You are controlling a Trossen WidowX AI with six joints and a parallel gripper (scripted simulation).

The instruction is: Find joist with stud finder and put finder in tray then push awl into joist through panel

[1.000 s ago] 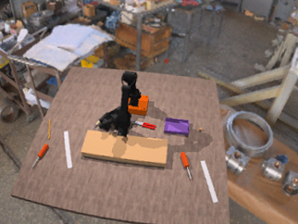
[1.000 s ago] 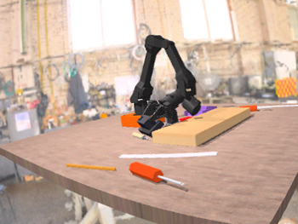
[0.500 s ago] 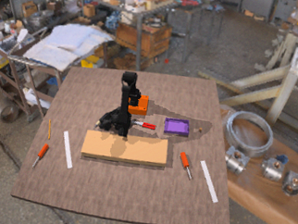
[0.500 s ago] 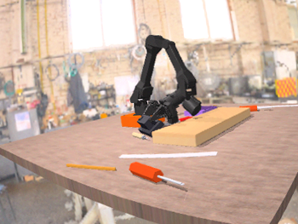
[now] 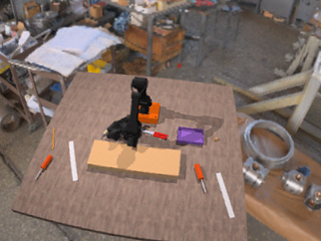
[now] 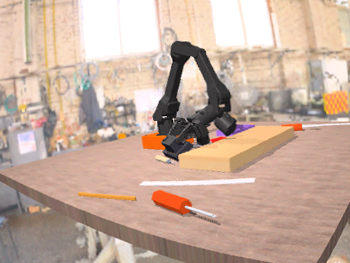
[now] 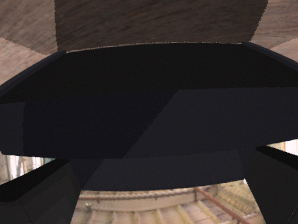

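The black stud finder lies 1 cm behind my gripper tip, 1 cm to the left of it and 1 cm below it. The rest, counted from my gripper tip: purple tray 5 cm behind, 48 cm to the left, 5 cm below; then awl 2 cm ahead, 5 cm to the right, 5 cm below; then yellow pencil 13 cm ahead, 39 cm to the right, 6 cm below.
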